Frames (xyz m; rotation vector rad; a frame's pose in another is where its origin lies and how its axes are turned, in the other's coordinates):
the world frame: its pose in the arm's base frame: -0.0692 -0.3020 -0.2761 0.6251 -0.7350 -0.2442
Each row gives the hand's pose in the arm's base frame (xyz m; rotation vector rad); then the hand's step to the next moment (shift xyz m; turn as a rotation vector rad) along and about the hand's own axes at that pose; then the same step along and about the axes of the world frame.
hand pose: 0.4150 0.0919 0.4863 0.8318 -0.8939 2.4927
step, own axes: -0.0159 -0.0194 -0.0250 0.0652 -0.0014 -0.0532
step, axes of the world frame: -0.0128 0.0124 -0.0306 -0.0650 0.0416 0.0335
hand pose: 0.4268 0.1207 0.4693 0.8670 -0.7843 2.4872
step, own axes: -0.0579 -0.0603 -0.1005 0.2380 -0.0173 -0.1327
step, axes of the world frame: -0.0641 0.0284 -0.1103 -0.1767 0.1563 0.1374
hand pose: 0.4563 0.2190 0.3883 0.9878 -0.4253 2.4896
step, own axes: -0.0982 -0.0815 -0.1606 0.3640 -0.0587 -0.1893
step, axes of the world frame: -0.1319 -0.0158 -0.1563 -0.2549 0.2646 0.1919
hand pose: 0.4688 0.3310 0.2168 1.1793 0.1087 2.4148
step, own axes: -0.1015 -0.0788 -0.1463 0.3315 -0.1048 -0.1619
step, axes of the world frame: -0.1430 -0.0779 -0.1067 -0.2354 0.2721 0.1328
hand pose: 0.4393 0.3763 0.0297 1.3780 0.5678 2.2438
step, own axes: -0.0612 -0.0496 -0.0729 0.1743 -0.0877 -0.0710
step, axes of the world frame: -0.0792 -0.0638 -0.0343 -0.1293 0.1579 0.0380
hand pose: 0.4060 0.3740 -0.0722 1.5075 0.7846 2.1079
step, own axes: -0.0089 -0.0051 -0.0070 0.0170 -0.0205 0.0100
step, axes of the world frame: -0.0076 -0.0095 -0.0025 -0.0080 0.0227 -0.0151
